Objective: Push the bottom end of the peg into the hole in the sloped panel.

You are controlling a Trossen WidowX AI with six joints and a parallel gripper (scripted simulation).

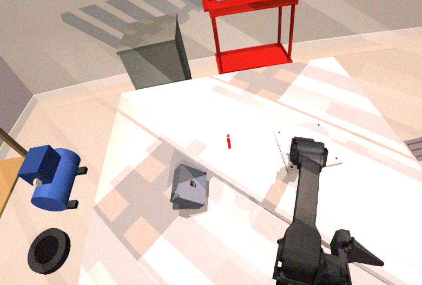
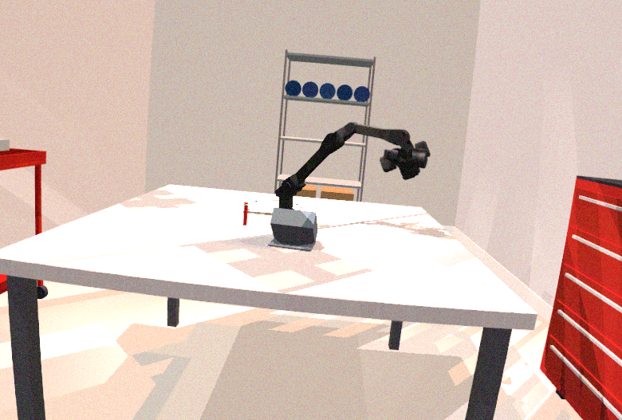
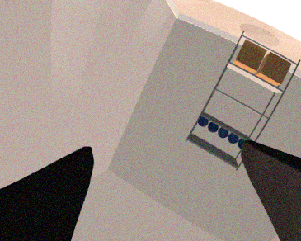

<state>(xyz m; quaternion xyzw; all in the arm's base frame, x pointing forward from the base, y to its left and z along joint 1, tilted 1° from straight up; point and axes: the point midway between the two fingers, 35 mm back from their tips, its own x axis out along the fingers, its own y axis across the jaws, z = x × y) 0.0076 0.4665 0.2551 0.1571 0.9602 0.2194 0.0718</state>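
Now: gripper tip 290 mm short of the peg, 570 mm to the left of it and 220 mm above it. Round my gripper tip: sloped panel 450 mm ahead, 380 mm to the right, 220 mm below.
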